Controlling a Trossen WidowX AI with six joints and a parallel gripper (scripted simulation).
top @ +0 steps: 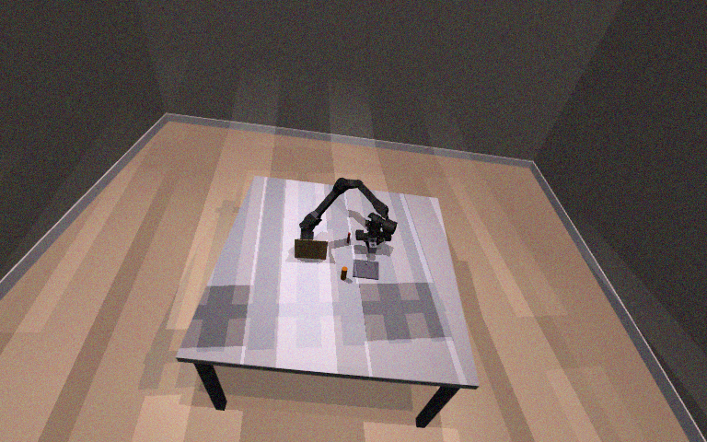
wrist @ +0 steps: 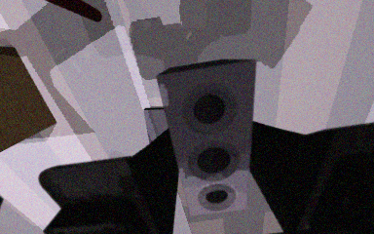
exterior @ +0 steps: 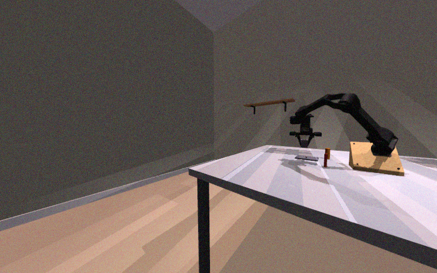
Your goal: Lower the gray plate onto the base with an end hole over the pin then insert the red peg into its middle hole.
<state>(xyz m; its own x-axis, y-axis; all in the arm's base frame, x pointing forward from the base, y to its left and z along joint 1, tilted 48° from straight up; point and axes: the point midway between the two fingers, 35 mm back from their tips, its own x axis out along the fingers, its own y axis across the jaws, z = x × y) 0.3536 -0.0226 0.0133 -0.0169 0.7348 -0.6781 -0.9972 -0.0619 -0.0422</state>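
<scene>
Now: the gray base 10 cm below my gripper tip, 7 cm to the right of it and 1 cm behind it. Round my gripper tip: orange cylinder 15 cm to the right, 14 cm behind, 6 cm below; then red peg 12 cm behind, 11 cm to the left, 6 cm below; then gray plate 3 cm above.
</scene>
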